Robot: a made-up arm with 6 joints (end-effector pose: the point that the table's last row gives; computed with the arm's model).
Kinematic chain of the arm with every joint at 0, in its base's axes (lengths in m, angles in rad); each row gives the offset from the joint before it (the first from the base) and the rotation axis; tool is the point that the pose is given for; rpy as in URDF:
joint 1: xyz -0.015 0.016 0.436 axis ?
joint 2: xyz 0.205 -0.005 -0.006 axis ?
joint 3: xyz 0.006 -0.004 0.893 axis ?
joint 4: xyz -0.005 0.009 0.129 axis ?
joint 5: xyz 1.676 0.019 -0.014 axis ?
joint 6: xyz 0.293 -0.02 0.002 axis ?
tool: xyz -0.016 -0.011 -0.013 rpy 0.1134 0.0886 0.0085
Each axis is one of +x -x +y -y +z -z.
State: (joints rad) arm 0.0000 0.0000 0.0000 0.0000 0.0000 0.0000
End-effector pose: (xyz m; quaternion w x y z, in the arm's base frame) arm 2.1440 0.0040 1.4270 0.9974 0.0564 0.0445 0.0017
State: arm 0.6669 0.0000 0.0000 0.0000 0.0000 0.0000
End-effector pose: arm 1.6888 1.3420 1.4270 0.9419 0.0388 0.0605 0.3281
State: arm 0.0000 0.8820 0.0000 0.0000 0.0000 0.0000
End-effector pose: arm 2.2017 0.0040 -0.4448 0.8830 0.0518 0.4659 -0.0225
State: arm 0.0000 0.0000 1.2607 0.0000 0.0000 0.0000
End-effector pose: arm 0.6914 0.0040 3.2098 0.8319 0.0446 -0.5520 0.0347
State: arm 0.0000 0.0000 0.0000 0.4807 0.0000 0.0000
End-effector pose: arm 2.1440 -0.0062 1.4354 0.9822 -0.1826 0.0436 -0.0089
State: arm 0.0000 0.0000 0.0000 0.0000 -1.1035 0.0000
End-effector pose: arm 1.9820 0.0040 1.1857 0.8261 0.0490 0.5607 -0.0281
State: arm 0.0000 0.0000 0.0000 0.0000 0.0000 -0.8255
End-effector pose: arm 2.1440 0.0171 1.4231 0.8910 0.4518 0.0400 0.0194
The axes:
joint 1: +z
joint 2: +y
joint 3: -y
joint 4: -x
joint 5: -y
joint 6: -x

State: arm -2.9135 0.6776 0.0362 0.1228 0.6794 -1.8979
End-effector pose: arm -2.3962 -0.5716 0.2182 0.1369 0.1402 -0.8035 -0.5621
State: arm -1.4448 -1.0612 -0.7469 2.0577 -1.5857 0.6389
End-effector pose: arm -0.1457 -0.9330 1.6525 0.2223 0.0993 -0.7380 0.6293
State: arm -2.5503 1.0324 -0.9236 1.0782 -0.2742 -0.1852
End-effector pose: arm -0.3419 -0.0906 -0.9433 0.3528 0.7146 0.5255 -0.2978
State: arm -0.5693 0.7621 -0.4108 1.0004 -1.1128 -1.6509
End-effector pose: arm 1.1270 -0.9724 -0.5848 0.3834 0.1559 0.5220 -0.7458
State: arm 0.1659 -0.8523 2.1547 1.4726 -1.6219 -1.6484
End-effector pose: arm -2.0476 -0.6159 1.1566 0.0358 0.7807 -0.6180 0.0858
